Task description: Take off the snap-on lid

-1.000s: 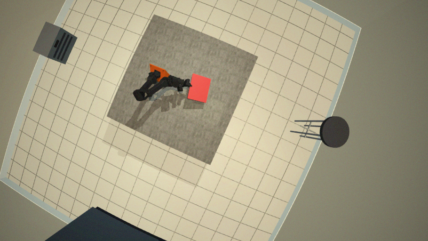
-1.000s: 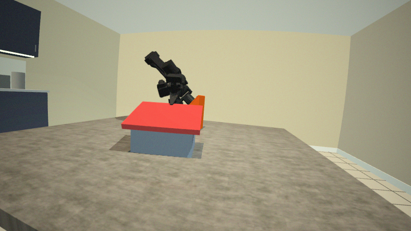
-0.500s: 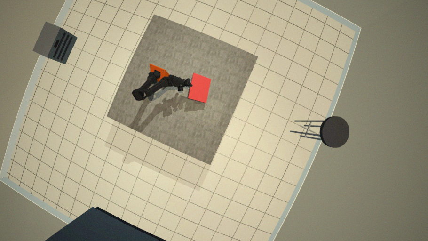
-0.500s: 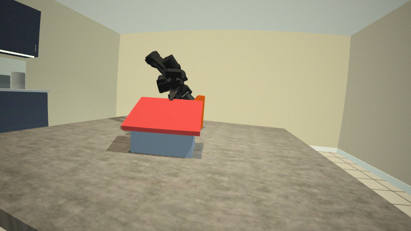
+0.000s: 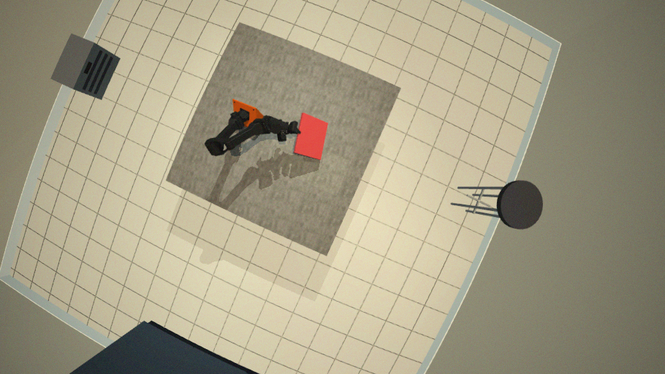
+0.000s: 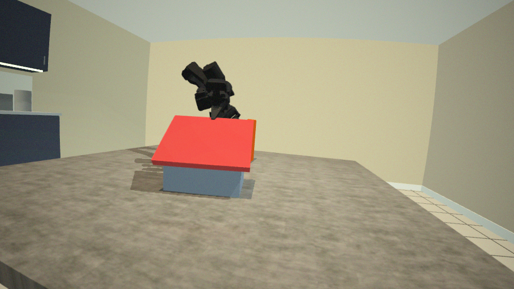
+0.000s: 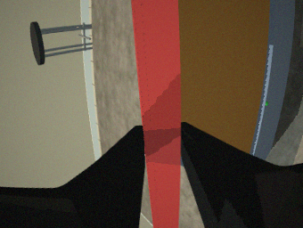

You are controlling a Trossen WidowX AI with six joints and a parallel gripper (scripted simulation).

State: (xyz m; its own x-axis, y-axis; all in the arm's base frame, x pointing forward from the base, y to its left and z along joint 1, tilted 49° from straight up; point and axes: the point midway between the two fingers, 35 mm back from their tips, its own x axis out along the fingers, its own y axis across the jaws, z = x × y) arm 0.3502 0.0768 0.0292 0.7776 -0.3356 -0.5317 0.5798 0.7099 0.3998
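The red lid is 7 cm ahead of my gripper tip, 5 cm below it and 2 cm to the left of it. From my gripper tip the other things lie so: blue-grey storage box (13 cm below, 4 cm ahead, 1 cm to the left).
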